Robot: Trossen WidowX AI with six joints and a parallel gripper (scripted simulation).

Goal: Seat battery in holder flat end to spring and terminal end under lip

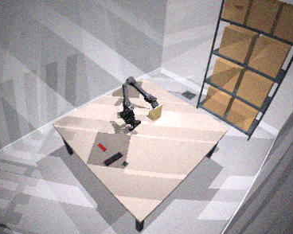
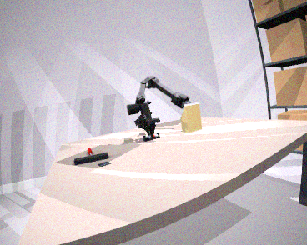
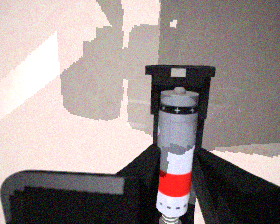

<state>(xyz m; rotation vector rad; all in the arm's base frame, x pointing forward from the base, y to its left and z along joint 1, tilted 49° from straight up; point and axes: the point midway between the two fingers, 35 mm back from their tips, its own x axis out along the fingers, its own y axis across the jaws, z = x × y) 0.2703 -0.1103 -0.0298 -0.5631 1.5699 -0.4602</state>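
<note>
Right now the battery is 1 cm above my gripper tip. Also, from my gripper tip: dark remote control 38 cm ahead, 15 cm to the left, 1 cm above; dark battery door 33 cm ahead, 26 cm to the left, 1 cm below; red-handled screwdriver 37 cm ahead, 3 cm to the left.
</note>
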